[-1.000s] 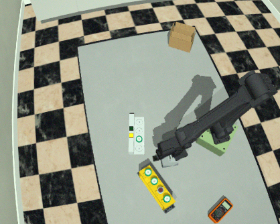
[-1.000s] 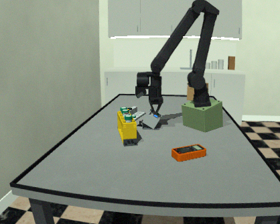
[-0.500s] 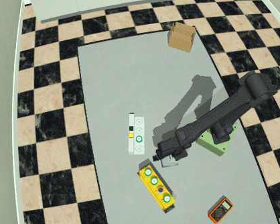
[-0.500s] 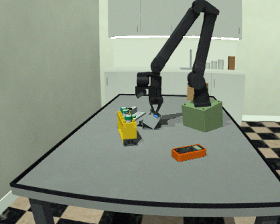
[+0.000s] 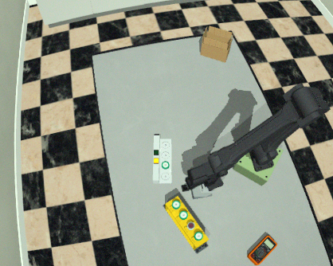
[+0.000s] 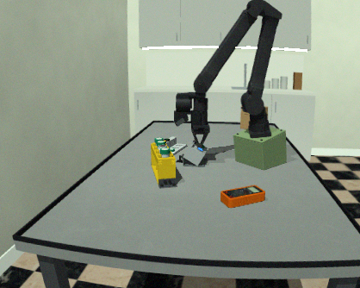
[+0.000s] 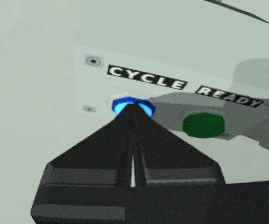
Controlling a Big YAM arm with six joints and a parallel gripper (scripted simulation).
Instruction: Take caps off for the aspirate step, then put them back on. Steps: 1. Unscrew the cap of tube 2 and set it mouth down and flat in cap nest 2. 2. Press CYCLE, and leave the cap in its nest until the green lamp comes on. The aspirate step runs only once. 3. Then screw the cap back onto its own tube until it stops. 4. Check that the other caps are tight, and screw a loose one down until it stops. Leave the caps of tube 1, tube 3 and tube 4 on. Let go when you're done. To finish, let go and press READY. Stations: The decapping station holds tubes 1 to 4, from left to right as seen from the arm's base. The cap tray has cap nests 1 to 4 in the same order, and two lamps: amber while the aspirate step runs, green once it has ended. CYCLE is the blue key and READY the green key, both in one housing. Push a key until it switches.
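Right now the blue cycle key is 20 mm below my hand. From my hand the other things lie so: grey key housing (10 mm ahead, 20 mm to the right, 30 mm below); then green READY key (10 mm behind, 50 mm to the right, 10 mm below); then cap (150 mm ahead, 150 mm to the right, 70 mm below).
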